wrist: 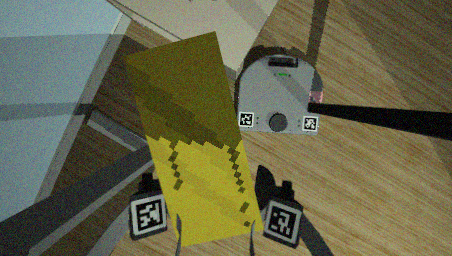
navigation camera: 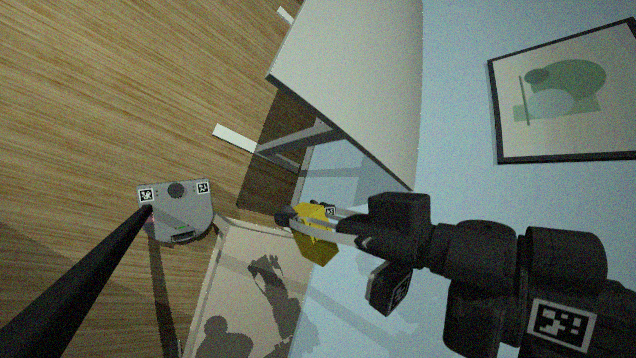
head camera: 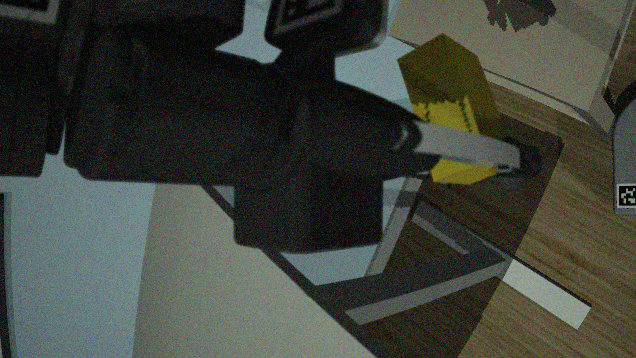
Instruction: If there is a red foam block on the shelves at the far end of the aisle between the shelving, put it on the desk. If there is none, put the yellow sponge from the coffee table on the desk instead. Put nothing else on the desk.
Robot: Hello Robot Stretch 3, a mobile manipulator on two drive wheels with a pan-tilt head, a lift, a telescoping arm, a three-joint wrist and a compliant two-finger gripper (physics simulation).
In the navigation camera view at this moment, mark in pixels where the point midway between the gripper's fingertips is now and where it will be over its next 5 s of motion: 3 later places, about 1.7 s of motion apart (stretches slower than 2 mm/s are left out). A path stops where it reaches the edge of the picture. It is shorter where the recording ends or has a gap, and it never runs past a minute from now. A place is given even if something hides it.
My gripper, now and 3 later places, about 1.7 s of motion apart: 296,211; 468,192; 413,190; 355,188
